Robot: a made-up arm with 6 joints. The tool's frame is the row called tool. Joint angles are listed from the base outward.
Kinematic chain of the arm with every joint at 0, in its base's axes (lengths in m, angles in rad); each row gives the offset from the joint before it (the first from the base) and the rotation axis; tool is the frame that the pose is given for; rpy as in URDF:
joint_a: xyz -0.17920 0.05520 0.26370 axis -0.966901 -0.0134 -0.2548
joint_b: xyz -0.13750 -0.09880 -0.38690 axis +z
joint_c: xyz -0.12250 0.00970 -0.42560 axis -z
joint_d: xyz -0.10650 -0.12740 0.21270 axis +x
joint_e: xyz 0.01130 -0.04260 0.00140 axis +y
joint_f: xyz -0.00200 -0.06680 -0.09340 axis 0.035 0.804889 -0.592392
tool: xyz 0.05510 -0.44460 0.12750 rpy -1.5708 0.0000 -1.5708
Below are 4 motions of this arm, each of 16 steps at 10 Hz.
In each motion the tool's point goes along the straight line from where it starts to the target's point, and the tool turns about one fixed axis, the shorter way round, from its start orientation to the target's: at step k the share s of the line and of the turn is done. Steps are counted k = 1, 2, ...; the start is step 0. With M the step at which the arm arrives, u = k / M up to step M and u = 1 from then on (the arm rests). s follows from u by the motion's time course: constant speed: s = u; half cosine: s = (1 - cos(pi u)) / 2; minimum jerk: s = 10 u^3 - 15 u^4 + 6 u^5.
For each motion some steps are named. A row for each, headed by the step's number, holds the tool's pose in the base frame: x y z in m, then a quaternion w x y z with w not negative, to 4 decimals.
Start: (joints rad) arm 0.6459 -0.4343 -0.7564 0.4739 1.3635 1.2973
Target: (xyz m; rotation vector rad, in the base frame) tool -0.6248 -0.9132 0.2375 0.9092 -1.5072 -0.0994
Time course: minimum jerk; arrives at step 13
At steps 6, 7, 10, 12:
6: -0.4982 -0.8952 0.1580 0.6245 0.4863 -0.6110 -0.0125
7: -0.5300 -0.8997 0.1780 0.6281 0.4646 -0.6239 -0.0203
10: -0.6061 -0.9105 0.2258 0.6348 0.4113 -0.6530 -0.0390
12: -0.6239 -0.9131 0.2369 0.6359 0.3986 -0.6594 -0.0433

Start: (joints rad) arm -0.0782 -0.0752 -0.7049 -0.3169 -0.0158 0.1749
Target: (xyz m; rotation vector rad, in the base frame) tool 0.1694 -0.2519 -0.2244 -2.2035 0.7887 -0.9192
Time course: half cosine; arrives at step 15
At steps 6, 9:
6: -0.0076 -0.4527 -0.1977 0.4696 -0.7323 0.2919 -0.3975
9: 0.0760 -0.3579 -0.2103 0.3954 -0.7839 0.2964 -0.3758

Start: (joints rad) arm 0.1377 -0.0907 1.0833 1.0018 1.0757 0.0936
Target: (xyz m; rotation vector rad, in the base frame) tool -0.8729 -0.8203 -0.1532 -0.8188 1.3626 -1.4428
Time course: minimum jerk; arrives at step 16
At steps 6, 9, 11, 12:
6: -0.8526 -0.4091 -0.6098 0.4870 -0.1589 0.8096 -0.2865
9: -0.8621 -0.6024 -0.3951 0.4940 -0.2477 0.7078 -0.4400
11: -0.8679 -0.7182 -0.2666 0.4883 -0.2961 0.6323 -0.5235
12: -0.8700 -0.7616 -0.2184 0.4842 -0.3132 0.6015 -0.5528

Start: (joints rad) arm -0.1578 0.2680 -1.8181 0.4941 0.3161 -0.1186
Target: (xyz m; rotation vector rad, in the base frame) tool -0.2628 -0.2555 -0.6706 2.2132 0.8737 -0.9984
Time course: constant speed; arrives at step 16
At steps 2, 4, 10, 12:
2: 0.0523 0.2866 -0.5594 0.4898 -0.7662 -0.1437 0.3903
4: 0.0073 0.2092 -0.5752 0.3886 -0.8085 -0.1789 0.4042
10: -0.1277 -0.0232 -0.6229 0.0594 -0.8684 -0.2682 0.4128
12: -0.1728 -0.1006 -0.6388 0.0539 0.8652 0.2913 -0.4045

